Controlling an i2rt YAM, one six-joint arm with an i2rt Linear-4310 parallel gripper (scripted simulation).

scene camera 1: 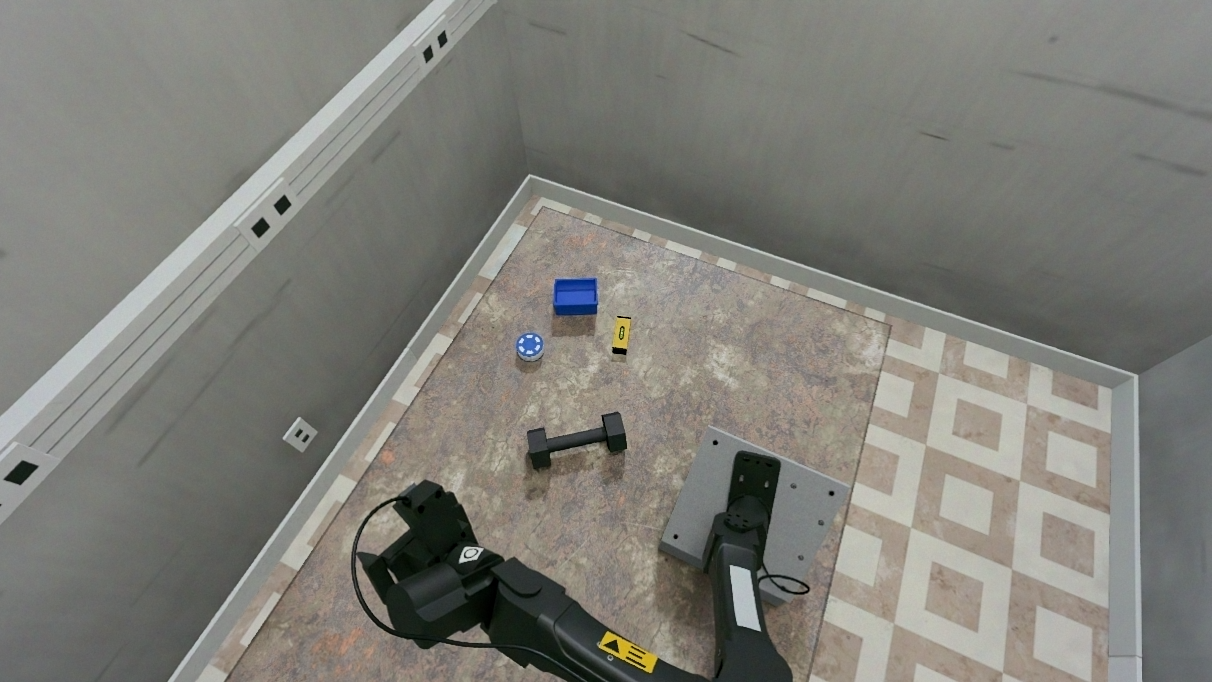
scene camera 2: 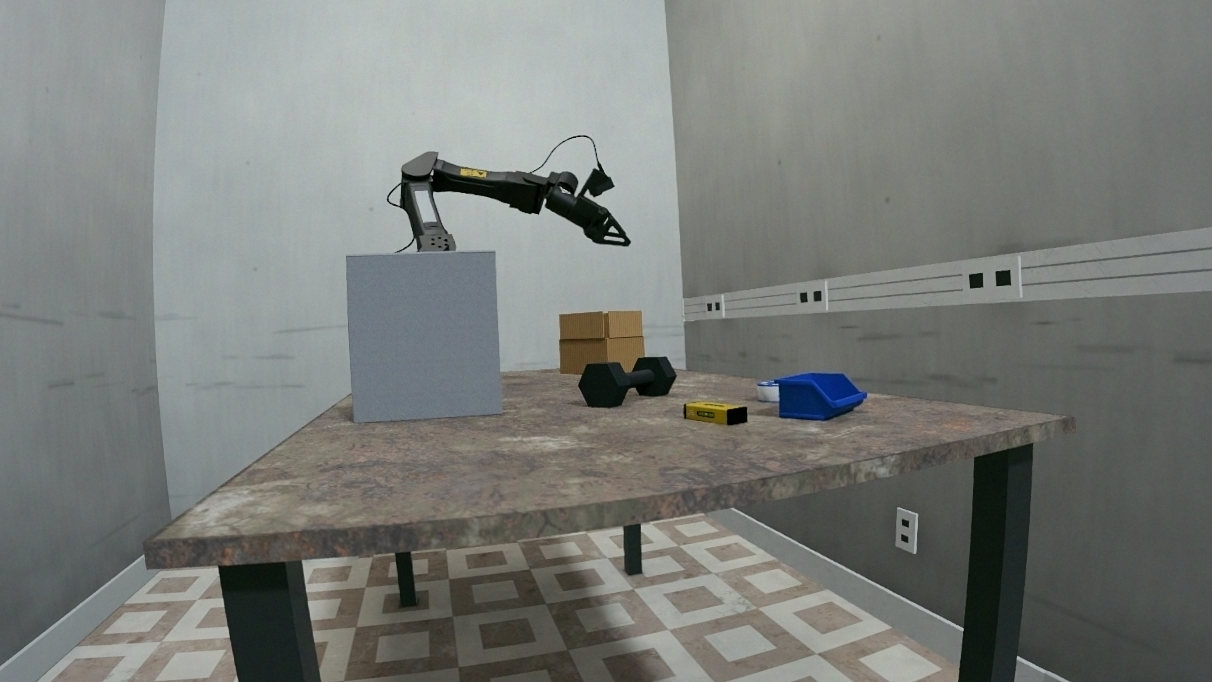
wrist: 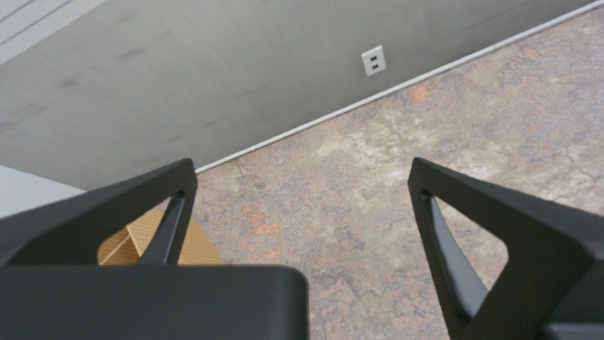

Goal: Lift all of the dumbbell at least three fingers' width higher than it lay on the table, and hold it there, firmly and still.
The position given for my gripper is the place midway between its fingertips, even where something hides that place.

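Scene camera 1 shows my gripper [scene camera 1: 389, 530], a black dumbbell [scene camera 1: 614, 434] and a blue bin [scene camera 1: 581, 294]. In scene camera 2: the gripper [scene camera 2: 627, 240], the dumbbell [scene camera 2: 603, 385] and the bin [scene camera 2: 799, 397]. The wrist view shows the gripper [wrist: 302, 170]; the dumbbell is out of frame in the wrist view, and the bin is out of frame in the wrist view too.
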